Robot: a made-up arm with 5 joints. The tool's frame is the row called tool.
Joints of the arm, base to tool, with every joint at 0 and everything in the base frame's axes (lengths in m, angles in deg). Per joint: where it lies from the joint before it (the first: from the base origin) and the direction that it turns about. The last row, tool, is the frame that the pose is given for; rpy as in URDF.
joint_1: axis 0 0 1 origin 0 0 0.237
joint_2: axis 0 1 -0.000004 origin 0 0 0
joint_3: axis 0 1 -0.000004 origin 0.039 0 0.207
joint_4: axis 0 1 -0.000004 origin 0.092 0 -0.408
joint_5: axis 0 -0.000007 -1 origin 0.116 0 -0.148
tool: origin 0 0 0 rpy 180 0 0
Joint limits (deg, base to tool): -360..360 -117.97..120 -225..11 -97..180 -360..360
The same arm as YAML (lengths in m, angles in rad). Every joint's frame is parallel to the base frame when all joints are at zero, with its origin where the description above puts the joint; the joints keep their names.
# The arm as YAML. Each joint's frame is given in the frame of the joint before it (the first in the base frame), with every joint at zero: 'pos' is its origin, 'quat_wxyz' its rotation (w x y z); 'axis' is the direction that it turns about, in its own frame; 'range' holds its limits. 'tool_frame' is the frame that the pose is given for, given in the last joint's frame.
length_unit: m
angle_unit: rad
joints:
  - joint: joint_1
    pos: [0.0, 0.0, 0.237]
    quat_wxyz: [1.0, 0.0, 0.0, 0.0]
    axis: "+z"
    range: [-6.2832, 6.2832]
  - joint: joint_2
    pos: [0.0, 0.0, 0.0]
    quat_wxyz: [1.0, 0.0, 0.0, 0.0]
    axis: "+y"
    range: [-2.059, 2.0944]
  - joint: joint_3
    pos: [0.039, 0.0, 0.207]
    quat_wxyz: [1.0, 0.0, 0.0, 0.0]
    axis: "+y"
    range: [-3.927, 0.192]
  - joint: joint_4
    pos: [0.092, 0.0, -0.408]
    quat_wxyz: [1.0, 0.0, 0.0, 0.0]
    axis: "+y"
    range: [-1.693, 3.1416]
  - joint: joint_5
    pos: [0.116, 0.0, -0.148]
    quat_wxyz: [1.0, 0.0, 0.0, 0.0]
    axis: "-z"
    range: [-6.2832, 6.2832]
tool_frame:
  pos: [0.0, 0.0, 0.0]
  quat_wxyz: [0.0, 1.0, 0.0, 0.0]

